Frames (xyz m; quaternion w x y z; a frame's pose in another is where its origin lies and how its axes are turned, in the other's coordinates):
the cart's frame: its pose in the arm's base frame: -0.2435 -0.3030 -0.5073 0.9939 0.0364 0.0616 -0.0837
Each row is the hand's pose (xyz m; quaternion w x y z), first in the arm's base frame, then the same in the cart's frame.
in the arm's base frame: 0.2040 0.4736 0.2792 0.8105 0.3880 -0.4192 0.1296
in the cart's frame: 0.2110 0.8889 0.7663 0.7830 0.3832 -0.4294 0.2358
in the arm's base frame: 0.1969 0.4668 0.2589 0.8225 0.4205 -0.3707 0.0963
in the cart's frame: 0.2078 0.8798 0.7460 0.8019 0.4131 -0.3804 0.2040
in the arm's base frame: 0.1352 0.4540 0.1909 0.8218 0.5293 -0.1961 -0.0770
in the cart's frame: 0.1582 0.8524 0.6725 0.8305 0.5174 -0.2040 0.0320
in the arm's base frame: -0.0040 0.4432 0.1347 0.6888 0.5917 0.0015 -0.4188
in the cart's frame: 0.0310 0.8145 0.6016 0.7413 0.5887 -0.0067 -0.3222
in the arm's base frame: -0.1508 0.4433 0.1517 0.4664 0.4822 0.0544 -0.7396
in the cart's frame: -0.1148 0.7906 0.6013 0.5464 0.5033 0.0388 -0.6683
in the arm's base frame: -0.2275 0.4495 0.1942 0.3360 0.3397 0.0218 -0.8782
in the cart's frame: -0.1964 0.7862 0.6340 0.4212 0.3777 -0.0026 -0.8246
